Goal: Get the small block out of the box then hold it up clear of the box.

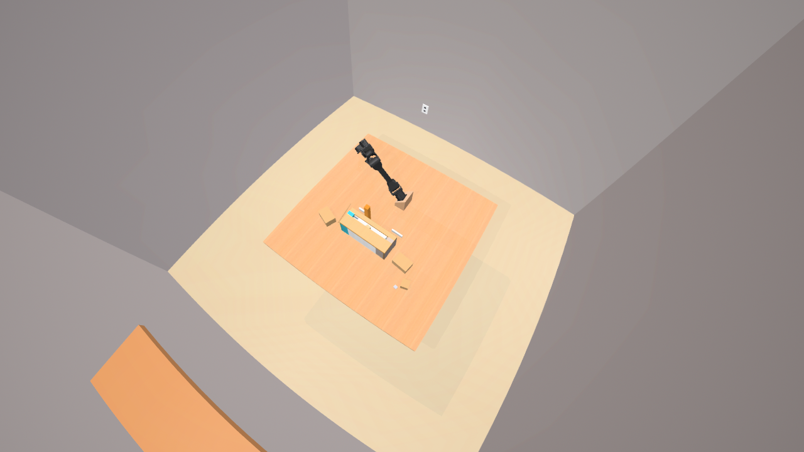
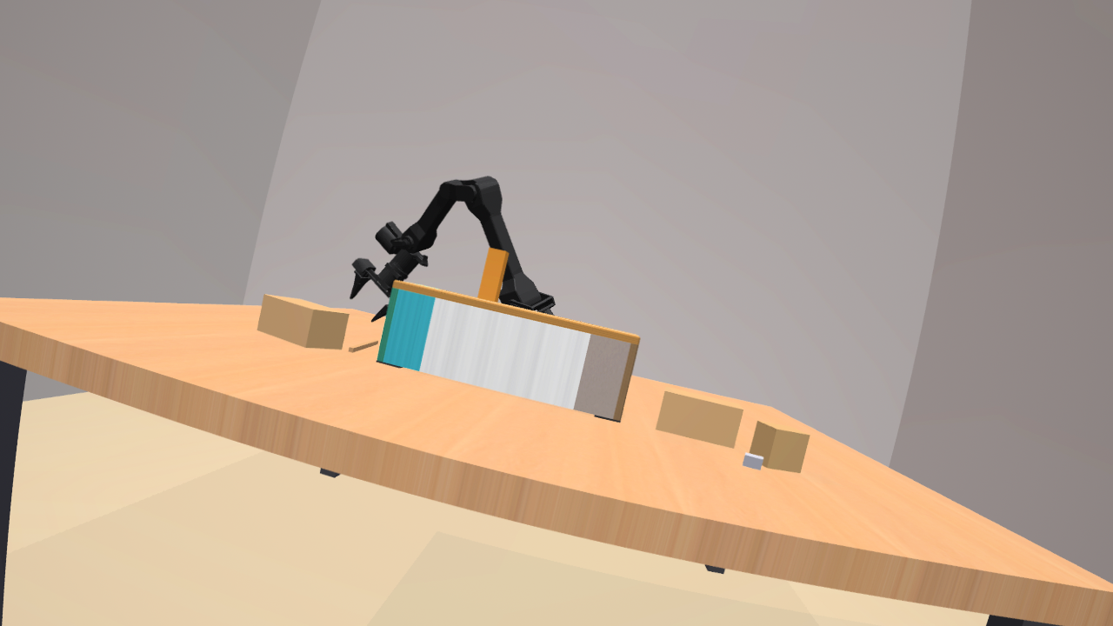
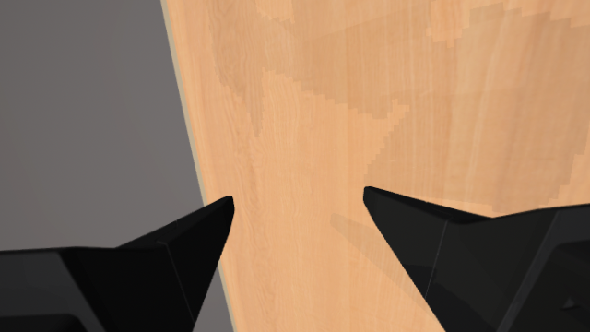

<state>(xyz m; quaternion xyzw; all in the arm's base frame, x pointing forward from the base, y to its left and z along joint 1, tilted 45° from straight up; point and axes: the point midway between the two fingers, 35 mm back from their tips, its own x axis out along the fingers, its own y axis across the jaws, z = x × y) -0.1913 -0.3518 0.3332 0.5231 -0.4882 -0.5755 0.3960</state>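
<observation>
My gripper tip is 53 cm short of the box, 44 cm to the right of it and 4 cm below it. From my gripper tip the other things lie so: tan block 54 cm ahead, 43 cm to the left, 6 cm above; then orange stick 47 cm ahead, 38 cm to the left, 9 cm above; then thin stick 50 cm ahead, 19 cm to the left, 2 cm below.
</observation>
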